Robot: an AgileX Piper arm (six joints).
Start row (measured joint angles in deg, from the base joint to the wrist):
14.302, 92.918, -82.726, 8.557, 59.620, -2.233
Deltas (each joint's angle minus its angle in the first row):
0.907, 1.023, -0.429, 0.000, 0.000, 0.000
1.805, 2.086, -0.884, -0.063, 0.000, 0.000
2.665, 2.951, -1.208, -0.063, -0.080, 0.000
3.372, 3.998, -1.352, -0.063, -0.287, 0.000
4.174, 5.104, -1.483, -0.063, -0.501, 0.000
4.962, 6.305, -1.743, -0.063, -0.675, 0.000
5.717, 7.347, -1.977, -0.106, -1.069, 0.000
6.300, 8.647, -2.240, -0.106, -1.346, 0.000
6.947, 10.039, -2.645, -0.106, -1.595, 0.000
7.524, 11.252, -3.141, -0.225, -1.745, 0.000
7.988, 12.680, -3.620, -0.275, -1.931, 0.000
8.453, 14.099, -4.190, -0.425, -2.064, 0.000
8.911, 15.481, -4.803, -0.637, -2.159, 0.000
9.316, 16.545, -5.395, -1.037, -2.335, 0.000
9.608, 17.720, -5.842, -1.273, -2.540, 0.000
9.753, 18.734, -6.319, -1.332, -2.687, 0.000
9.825, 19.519, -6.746, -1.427, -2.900, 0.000
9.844, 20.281, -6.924, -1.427, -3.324, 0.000
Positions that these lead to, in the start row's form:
15.209, 93.941, -83.155, 8.557, 59.620, -2.233
16.107, 95.004, -83.610, 8.494, 59.620, -2.233
16.967, 95.869, -83.934, 8.494, 59.540, -2.233
17.674, 96.916, -84.078, 8.494, 59.333, -2.233
18.476, 98.022, -84.209, 8.494, 59.119, -2.233
19.264, 99.223, -84.469, 8.494, 58.945, -2.233
20.019, 100.265, -84.703, 8.451, 58.551, -2.233
20.602, 101.565, -84.966, 8.451, 58.274, -2.233
21.249, 102.957, -85.371, 8.451, 58.025, -2.233
21.826, 104.170, -85.867, 8.332, 57.875, -2.233
22.290, 105.598, -86.346, 8.282, 57.689, -2.233
22.755, 107.017, -86.916, 8.132, 57.556, -2.233
23.213, 108.399, -87.529, 7.920, 57.461, -2.233
23.618, 109.463, -88.121, 7.520, 57.285, -2.233
23.910, 110.638, -88.568, 7.284, 57.080, -2.233
24.055, 111.652, -89.045, 7.225, 56.933, -2.233
24.127, 112.437, -89.472, 7.130, 56.720, -2.233
24.146, 113.199, -89.650, 7.130, 56.296, -2.233

